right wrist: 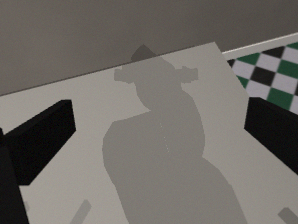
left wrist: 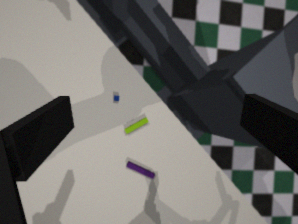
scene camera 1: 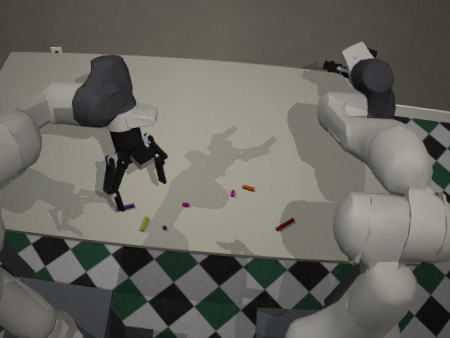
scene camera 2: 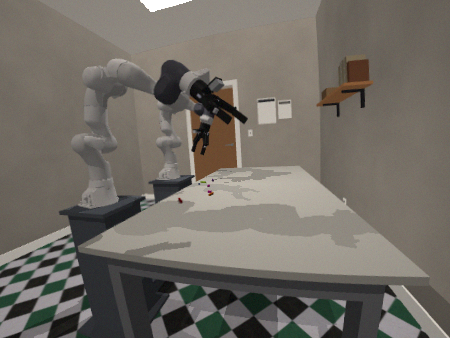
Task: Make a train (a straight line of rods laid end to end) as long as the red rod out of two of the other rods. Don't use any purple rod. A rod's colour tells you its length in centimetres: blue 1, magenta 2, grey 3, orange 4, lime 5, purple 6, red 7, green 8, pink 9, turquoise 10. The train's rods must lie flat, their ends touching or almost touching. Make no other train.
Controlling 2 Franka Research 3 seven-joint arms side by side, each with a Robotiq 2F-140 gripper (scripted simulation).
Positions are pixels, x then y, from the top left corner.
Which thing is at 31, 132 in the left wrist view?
My left gripper.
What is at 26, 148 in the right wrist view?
My right gripper.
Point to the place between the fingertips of my right gripper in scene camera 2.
At 238, 121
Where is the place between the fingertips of my left gripper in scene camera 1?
At 142, 195
